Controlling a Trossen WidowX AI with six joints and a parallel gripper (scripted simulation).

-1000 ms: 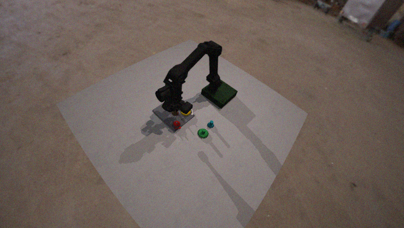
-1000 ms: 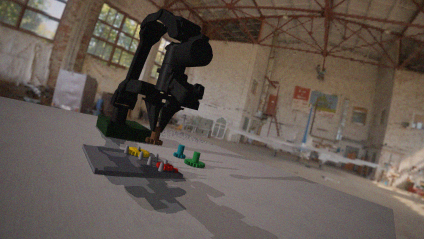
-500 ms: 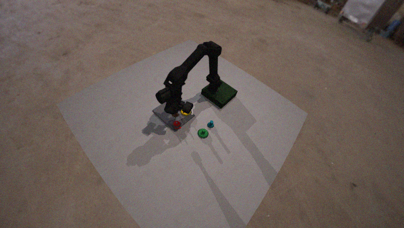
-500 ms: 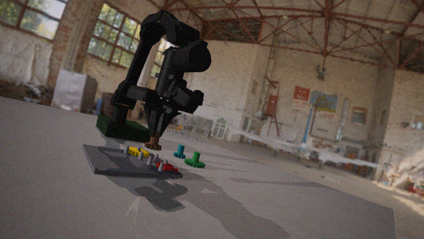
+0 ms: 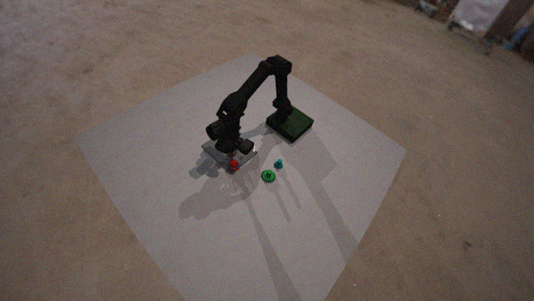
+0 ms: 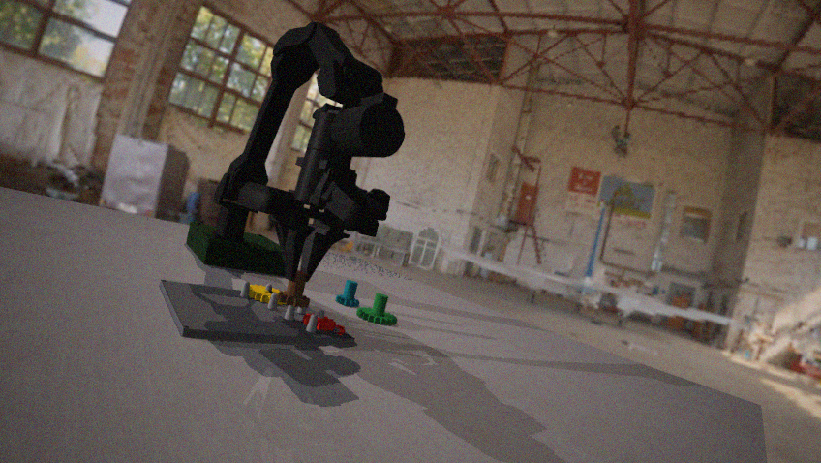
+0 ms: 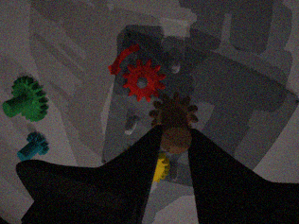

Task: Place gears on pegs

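My gripper tip is now 4 cm to the right of the red gear, 4 cm above it and 1 cm short of it. Round my gripper tip: green gear (17 cm to the left, 9 cm behind, 4 cm below); yellow gear (9 cm behind, 4 cm below, 1 cm to the right); brown gear (1 cm below).
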